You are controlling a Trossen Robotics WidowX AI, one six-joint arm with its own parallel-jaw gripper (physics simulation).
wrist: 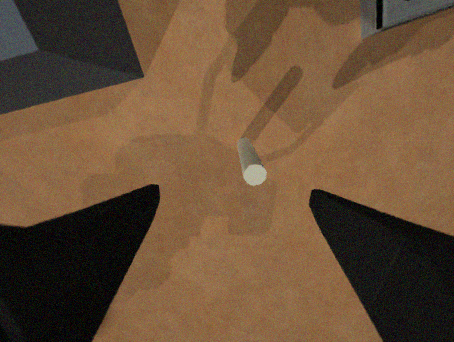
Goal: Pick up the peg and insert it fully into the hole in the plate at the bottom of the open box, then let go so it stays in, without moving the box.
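Places are measured from the arm's base along level axes (x ahead, y left, z up), in centimetres.
Where they show: gripper, fingertip midpoint: (235,194).
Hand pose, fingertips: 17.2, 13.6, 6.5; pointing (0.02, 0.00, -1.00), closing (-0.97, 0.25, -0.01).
Each offset is from my fingertips to the top centre of the thing, as dx, dy, dz. "*": to the spot under its first point. Level surfaces: height alone.
A pale, whitish round peg @(-1.3, -0.7, -0.6) (252,165) stands upright on the tan table, its round top facing the camera, a little right of the middle of the wrist view. My gripper (235,194) is open and empty; its two black fingers stand wide apart at the lower left and lower right. The peg's top shows between and slightly beyond the fingertips, nearer the right one, touching neither. Part of the dark grey box @(* +8.0, -8.4, -3.6) (85,75) shows at the upper left. The plate's hole does not show in this view.
A grey metal block or frame (369,19) with a dark slot shows at the upper right edge. Shadows of the arm and the peg fall across the tan table top @(dz -8.6) (225,295). The box's near corner lies up and left of the peg.
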